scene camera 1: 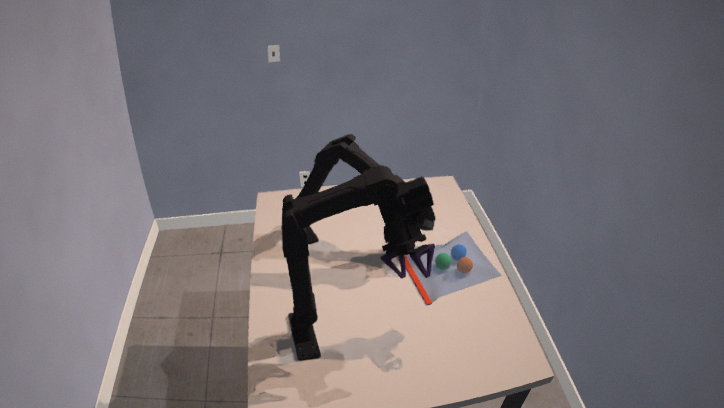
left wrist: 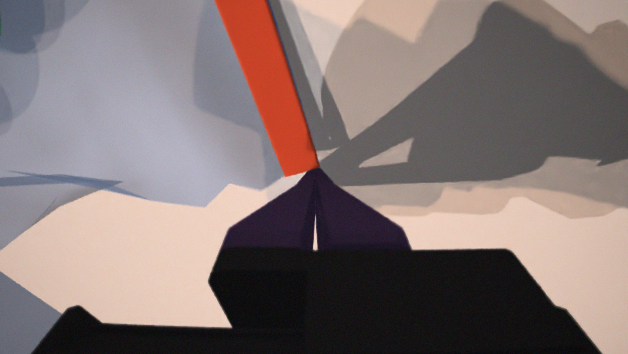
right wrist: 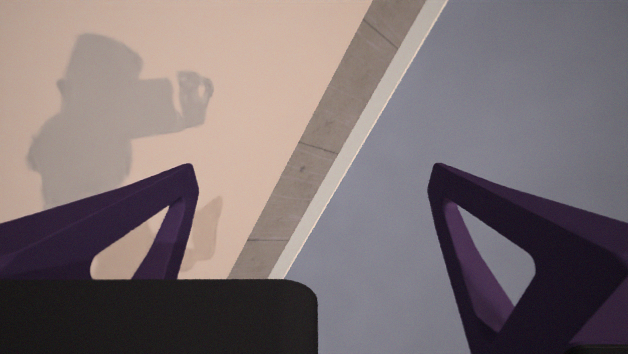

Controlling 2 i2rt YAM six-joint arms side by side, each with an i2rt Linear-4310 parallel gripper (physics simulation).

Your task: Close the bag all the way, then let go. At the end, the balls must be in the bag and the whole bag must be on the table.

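Observation:
A pale blue, see-through bag (scene camera 1: 481, 276) (left wrist: 125, 100) lies on the table. A red strip (scene camera 1: 421, 288) (left wrist: 265, 75) runs along its edge nearer the arms. A green ball (scene camera 1: 443, 261), a blue ball (scene camera 1: 458, 251) and an orange ball (scene camera 1: 464, 265) are in the bag. My left gripper (left wrist: 315, 177) is shut and empty, its tips at one end corner of the strip; whether they touch it is unclear. It is hidden behind the right arm in the scene view. My right gripper (scene camera 1: 415, 276) (right wrist: 313, 176) is open and empty, its fingers above the table near the strip.
The table (scene camera 1: 455, 344) (left wrist: 150, 285) (right wrist: 250, 100) carries both arms. The right arm (scene camera 1: 298, 268) stands in front of the left arm (scene camera 1: 324, 162) in the scene view. The bag's far corners lie near the far table edge, with the wall beyond. Arm shadows fall across the table.

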